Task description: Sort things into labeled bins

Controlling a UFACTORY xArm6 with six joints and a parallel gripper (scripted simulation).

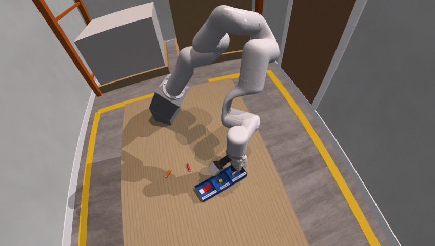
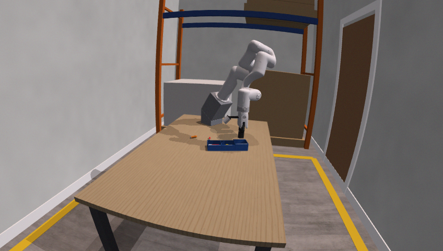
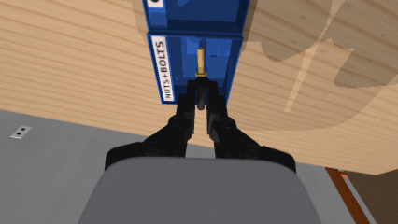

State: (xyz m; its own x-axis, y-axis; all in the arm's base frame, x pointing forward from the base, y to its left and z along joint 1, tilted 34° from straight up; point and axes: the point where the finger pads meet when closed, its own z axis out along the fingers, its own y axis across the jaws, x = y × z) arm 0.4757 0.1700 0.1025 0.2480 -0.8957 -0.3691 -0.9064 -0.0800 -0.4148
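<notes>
My gripper is now 2 cm above the black bolt and 1 cm to the left of it. Round my hand: brass bolt (8 cm below, 1 cm to the left); eraser (17 cm to the right, 8 cm below, 5 cm ahead); yellow die (8 cm to the right, 8 cm below, 2 cm ahead).
</notes>
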